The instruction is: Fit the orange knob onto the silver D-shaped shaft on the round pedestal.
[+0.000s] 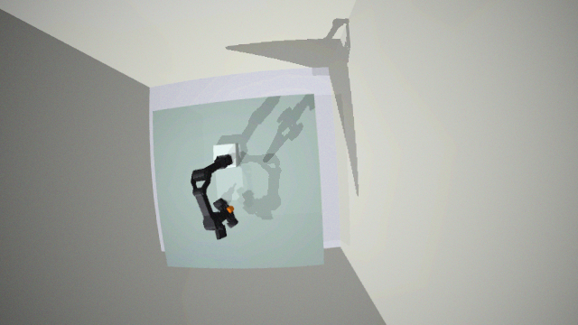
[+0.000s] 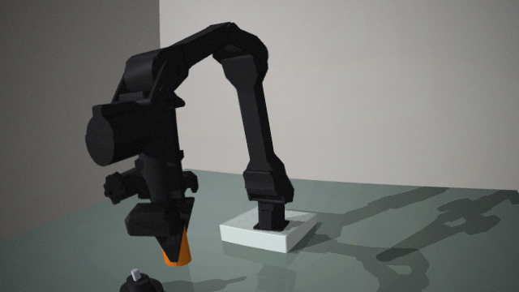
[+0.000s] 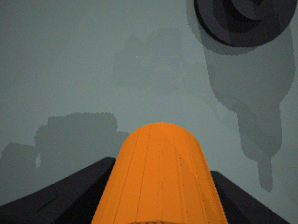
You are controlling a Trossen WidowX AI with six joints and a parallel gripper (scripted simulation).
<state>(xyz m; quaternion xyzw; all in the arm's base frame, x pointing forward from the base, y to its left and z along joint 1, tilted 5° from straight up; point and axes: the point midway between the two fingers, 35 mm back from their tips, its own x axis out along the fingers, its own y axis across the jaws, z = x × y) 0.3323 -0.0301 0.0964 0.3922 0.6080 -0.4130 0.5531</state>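
Right now my gripper tip is 2 cm past the dark round pedestal, 12 cm to the left of it and 10 cm above it. From my gripper tip the other things lie so: orange knob (3 cm above).
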